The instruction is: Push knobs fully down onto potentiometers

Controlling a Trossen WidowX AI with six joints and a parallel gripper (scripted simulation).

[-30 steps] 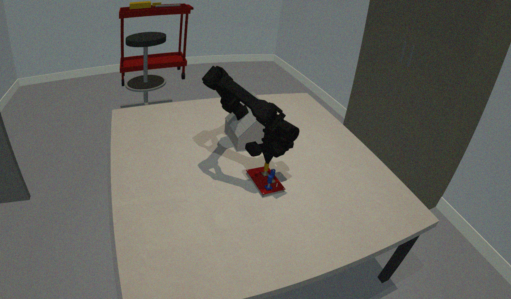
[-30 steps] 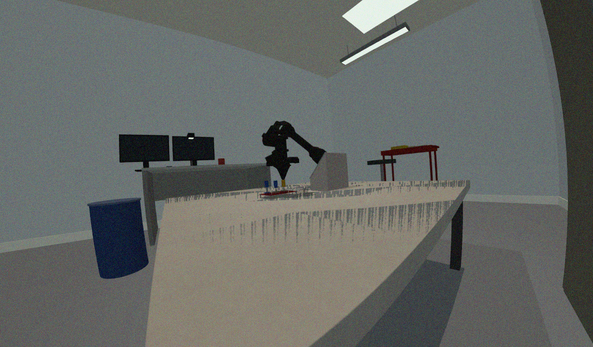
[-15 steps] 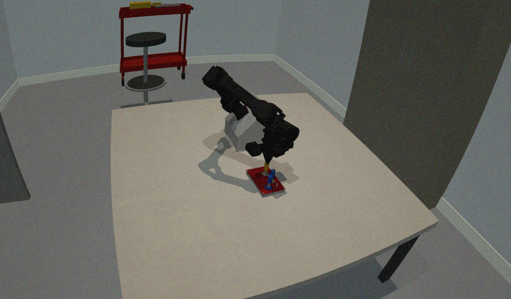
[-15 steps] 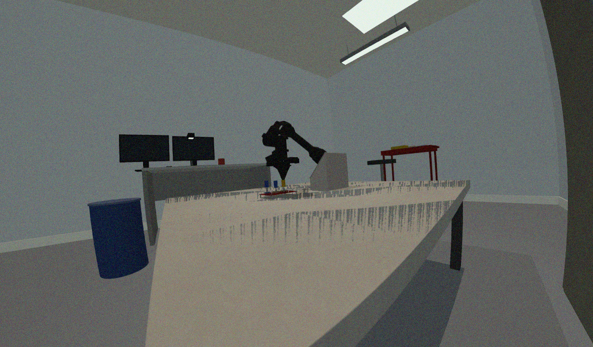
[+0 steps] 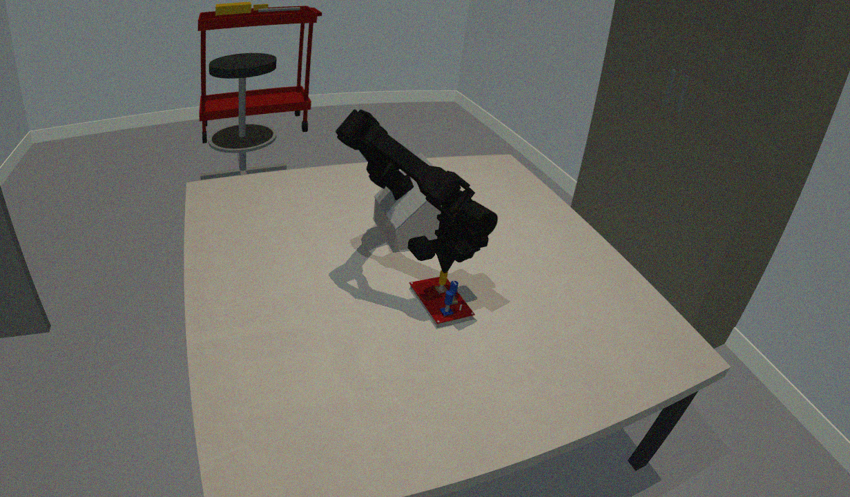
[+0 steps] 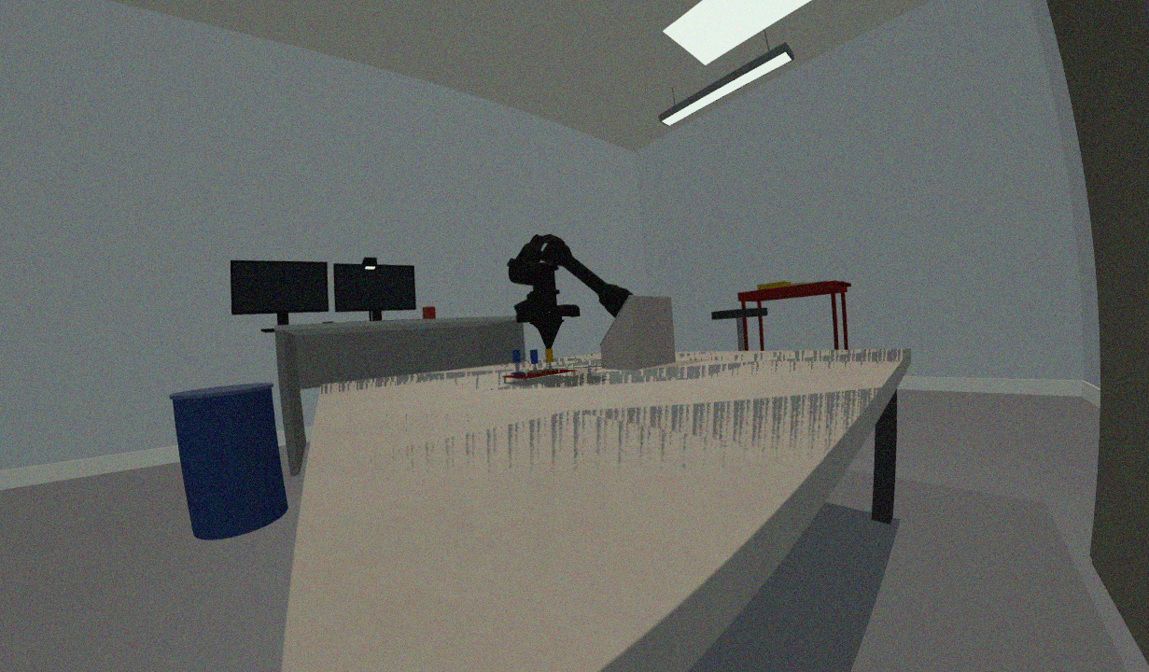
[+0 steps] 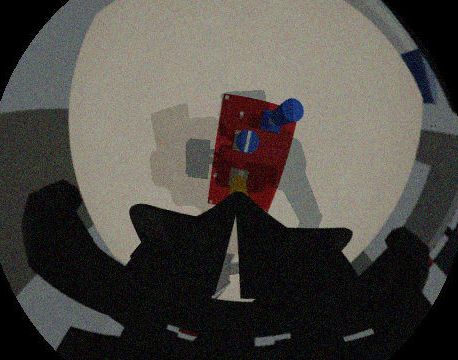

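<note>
Right now the blue knob is 50 mm ahead of my gripper tip, 10 mm to the left of it and 10 mm below it. From my gripper tip the other things lie so: yellow knob: 20 mm below.
</note>
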